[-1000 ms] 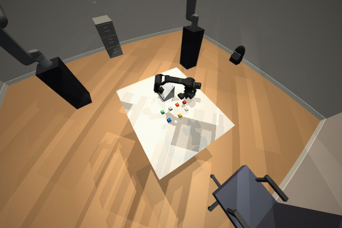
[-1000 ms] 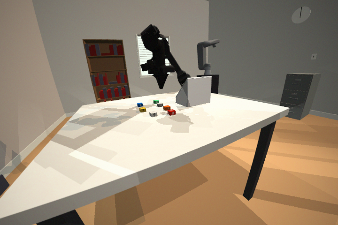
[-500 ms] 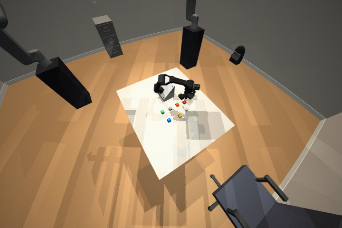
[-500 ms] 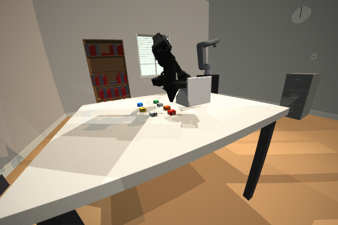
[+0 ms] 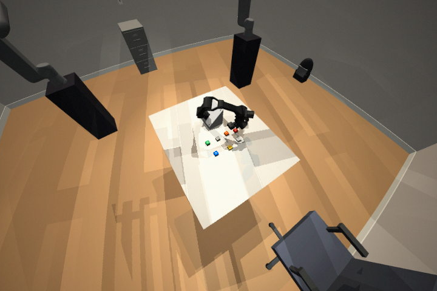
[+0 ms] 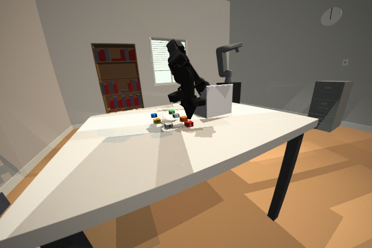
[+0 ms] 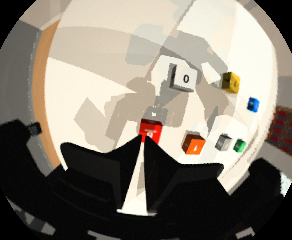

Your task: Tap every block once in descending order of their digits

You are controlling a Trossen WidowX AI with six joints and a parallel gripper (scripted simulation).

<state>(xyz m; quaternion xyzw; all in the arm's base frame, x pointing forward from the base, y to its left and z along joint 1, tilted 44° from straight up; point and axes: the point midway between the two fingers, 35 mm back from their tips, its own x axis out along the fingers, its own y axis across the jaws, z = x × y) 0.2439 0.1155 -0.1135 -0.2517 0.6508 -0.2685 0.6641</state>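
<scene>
My gripper tip is 1 cm to the left of the red block and 2 cm above it. Round my gripper tip: orange block 2 cm behind, 10 cm to the right, 2 cm below; white block 9 cm ahead, 5 cm to the right, 2 cm below; grey block 1 cm behind, 19 cm to the right, 2 cm below.
</scene>
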